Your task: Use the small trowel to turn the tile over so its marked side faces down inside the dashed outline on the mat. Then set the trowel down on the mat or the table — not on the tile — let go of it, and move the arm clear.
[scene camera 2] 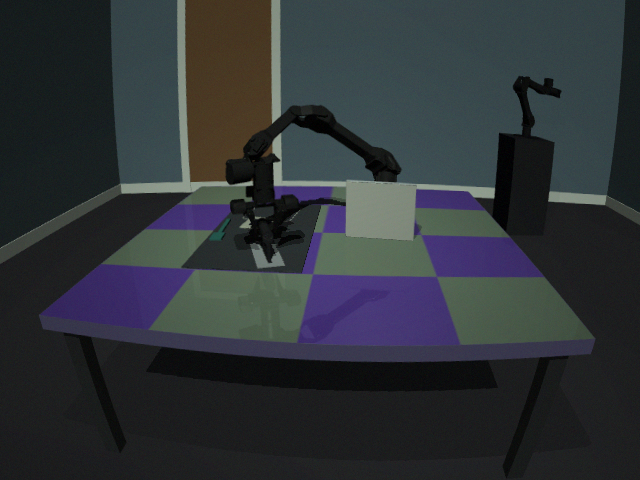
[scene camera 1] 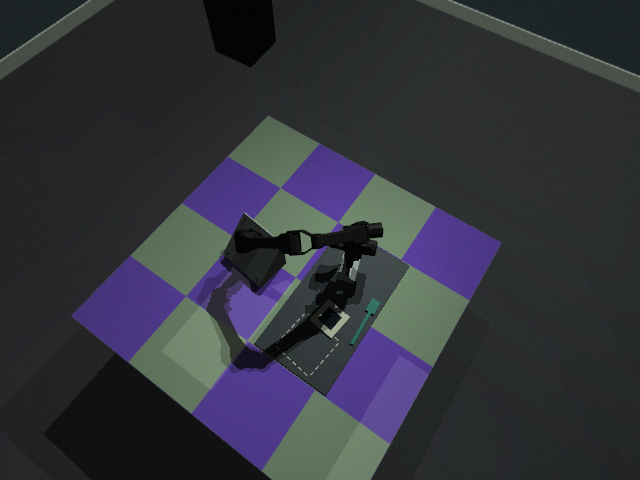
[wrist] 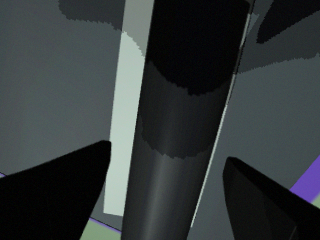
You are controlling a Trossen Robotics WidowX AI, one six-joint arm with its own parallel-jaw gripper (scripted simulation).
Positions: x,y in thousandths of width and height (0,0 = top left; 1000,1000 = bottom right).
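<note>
My gripper (scene camera 2: 415,486) is visible, as is a tile (scene camera 1: 515,664). The wrist view shows my gripper (wrist: 527,660); in the wrist view the tile is out of frame.
</note>
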